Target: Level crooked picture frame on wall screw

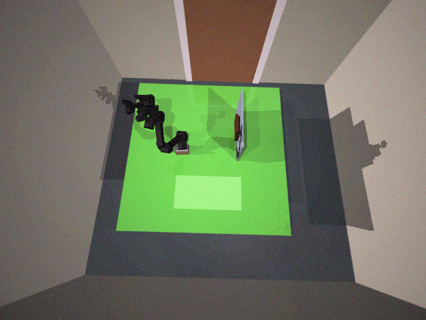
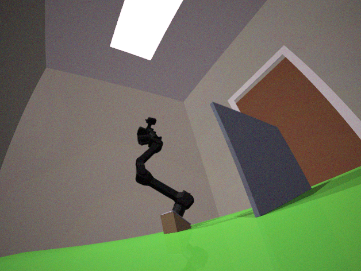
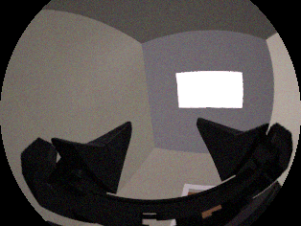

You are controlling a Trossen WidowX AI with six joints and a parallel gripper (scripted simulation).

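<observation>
Now: the brown picture frame 640 mm ahead of my gripper tip, 90 mm to the left of it and 560 mm below it. Round my gripper tip: grey wall panel: 650 mm ahead, 100 mm to the left, 580 mm below.
</observation>
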